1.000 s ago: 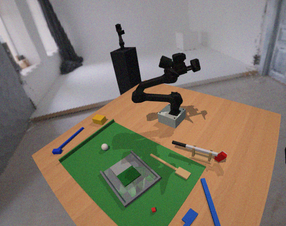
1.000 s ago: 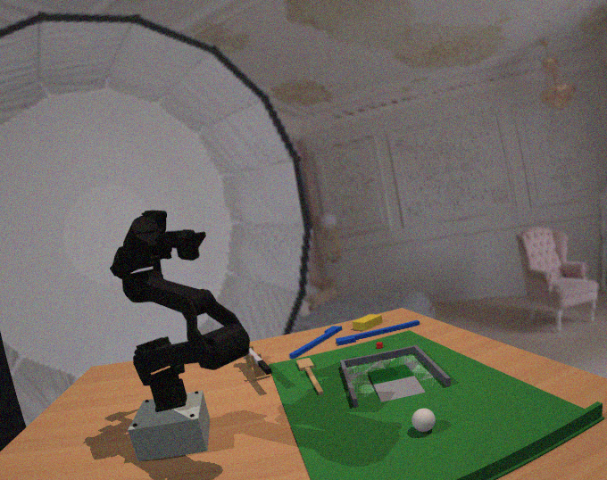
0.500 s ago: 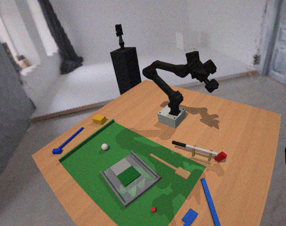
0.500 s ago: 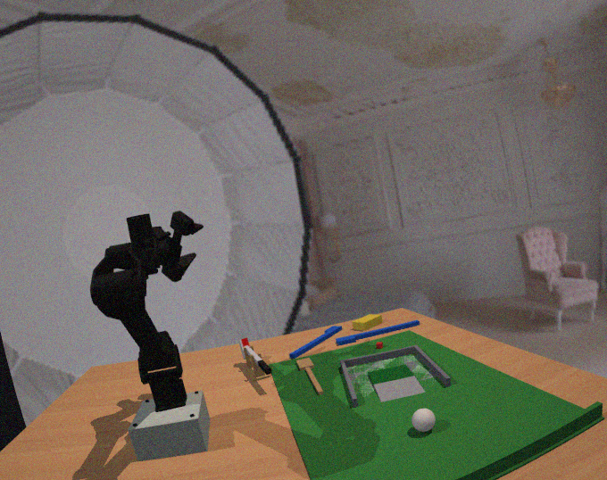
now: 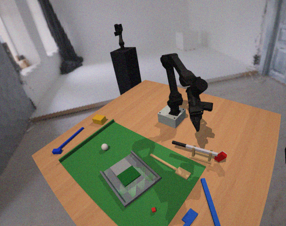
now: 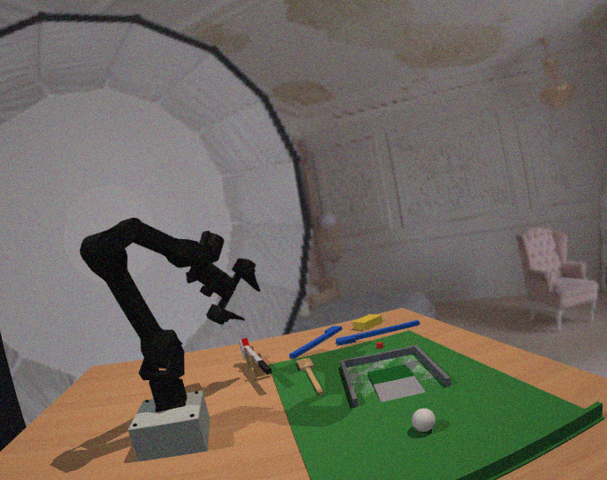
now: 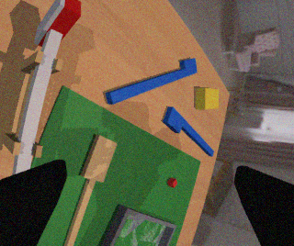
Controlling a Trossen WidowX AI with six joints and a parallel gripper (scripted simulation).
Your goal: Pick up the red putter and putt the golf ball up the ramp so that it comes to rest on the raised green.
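Now: the red putter 15 cm below my gripper tip, 2 cm behind it and 1 cm to the left of it. Also, from my gripper tip: white golf ball (51 cm to the right, 18 cm below, 18 cm ahead); then wooden stand (18 cm below, 3 cm to the left, 2 cm behind); then small red cube (35 cm ahead, 20 cm below, 5 cm to the right).
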